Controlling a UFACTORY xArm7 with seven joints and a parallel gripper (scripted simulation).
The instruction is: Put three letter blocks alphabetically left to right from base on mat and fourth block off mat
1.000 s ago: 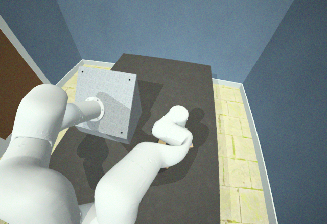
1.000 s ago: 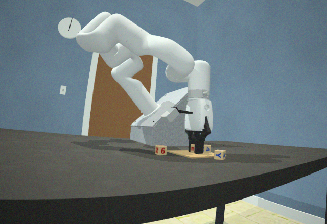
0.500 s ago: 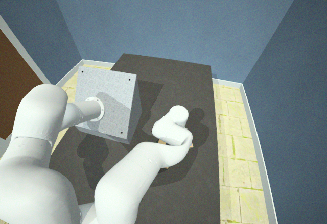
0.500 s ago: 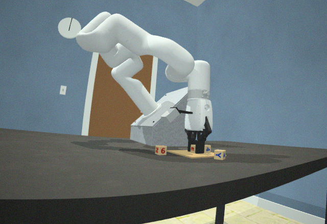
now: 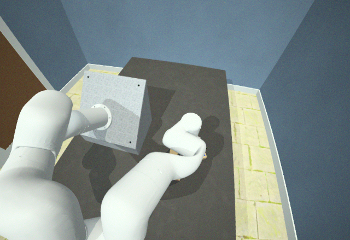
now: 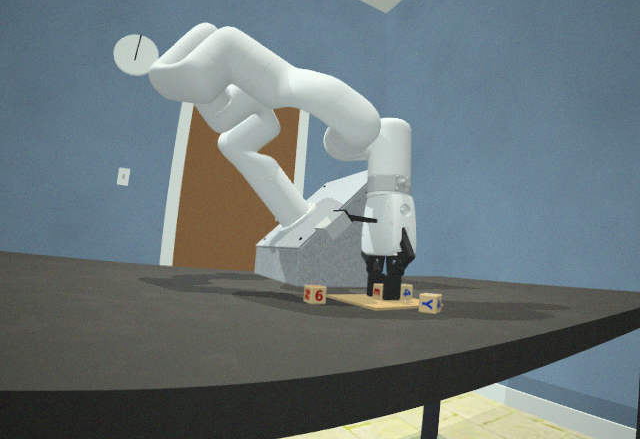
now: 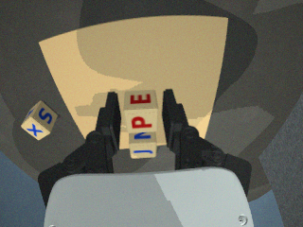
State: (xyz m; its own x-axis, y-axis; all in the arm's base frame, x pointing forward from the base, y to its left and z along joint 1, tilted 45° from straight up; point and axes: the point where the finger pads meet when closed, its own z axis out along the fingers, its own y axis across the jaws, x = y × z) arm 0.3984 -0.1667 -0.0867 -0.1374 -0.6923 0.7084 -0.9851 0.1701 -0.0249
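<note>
The tan mat lies 20 mm below my hand. Round my hand: block 40 mm to the left, 10 mm below, 10 mm ahead.
</note>
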